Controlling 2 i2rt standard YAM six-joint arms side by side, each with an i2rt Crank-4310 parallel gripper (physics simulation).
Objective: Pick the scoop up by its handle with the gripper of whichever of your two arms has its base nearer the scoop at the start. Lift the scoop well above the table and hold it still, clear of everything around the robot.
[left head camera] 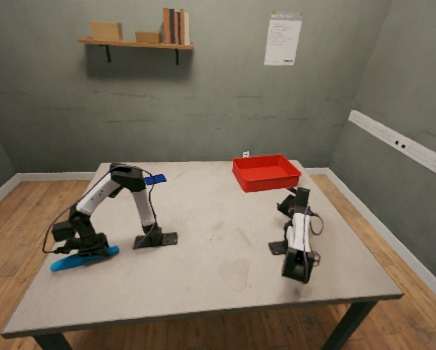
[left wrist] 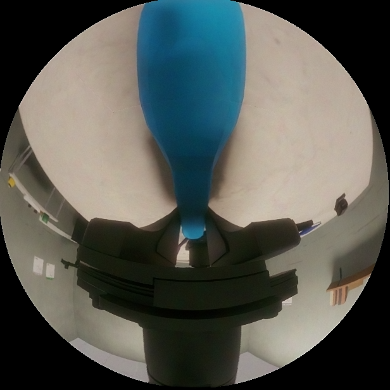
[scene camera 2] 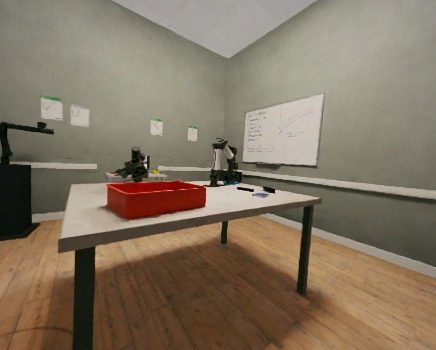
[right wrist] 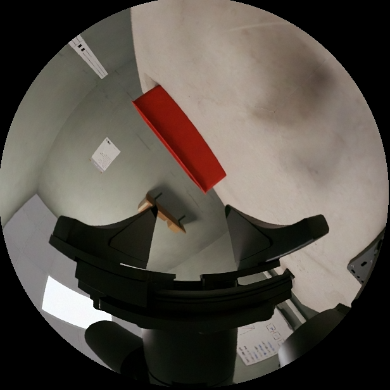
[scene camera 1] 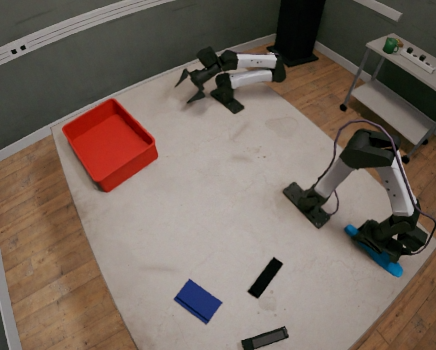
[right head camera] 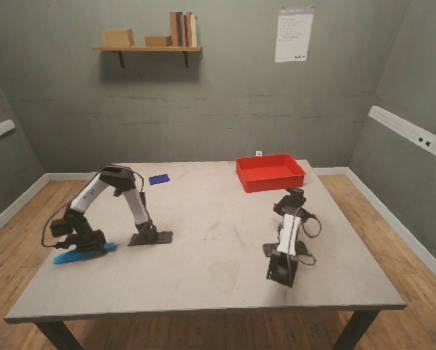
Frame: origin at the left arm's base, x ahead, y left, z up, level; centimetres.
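Seen in the pictures: left gripper, between the fingertips: (left head camera: 108, 253) (scene camera 2: 226, 183) (scene camera 1: 353, 235) (right head camera: 106, 249); right gripper, between the fingertips: (left head camera: 282, 196) (scene camera 2: 144, 172) (scene camera 1: 180, 95) (right head camera: 280, 196); left arm's base, origin of its link: (left head camera: 156, 240) (scene camera 2: 213, 186) (scene camera 1: 305, 205) (right head camera: 152, 238); right arm's base, origin of its link: (scene camera 1: 226, 100).
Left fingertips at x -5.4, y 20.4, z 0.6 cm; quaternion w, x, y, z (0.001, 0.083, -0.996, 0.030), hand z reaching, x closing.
Note:
Offsets run from my left fingertips to a thing's middle. Level surfaces: height alone.
The blue scoop {dx -1.5, dy +8.8, dz +1.2 cm} (left head camera: 72, 262) (right head camera: 72, 257) (scene camera 1: 389, 264) (left wrist: 192, 75) lies level, on or very close to the table top {dz -0.6 cm} (left head camera: 195, 280), at the left in both head camera views. My left gripper (left wrist: 192, 206) is shut on its handle, with a finger on each side near the handle's end. The wide end of the scoop reaches away to the top of the left wrist view. In the head camera views, the left gripper covers part of the handle. My right gripper (right wrist: 190, 206) (scene camera 1: 183, 94) is open and empty, raised above the table, far from the scoop.
A red tray {dx +53.7, dy -90.8, dz +4.3 cm} (left head camera: 245, 183) (scene camera 1: 131, 170) (scene camera 2: 165, 204) stands at the table's back right in the head camera views. A blue block {dx +57.0, dy -16.4, dz +0.0 cm} (right head camera: 159, 179) (scene camera 1: 198, 301), a black bar {dx +35.2, dy -9.5, dz +0.4 cm} (scene camera 1: 265, 277) and a dark grey-topped block {dx +47.5, dy +5.1, dz +1.4 cm} (scene camera 1: 265, 338) lie on the table. A trolley (scene camera 1: 361, 67) stands beyond the table.

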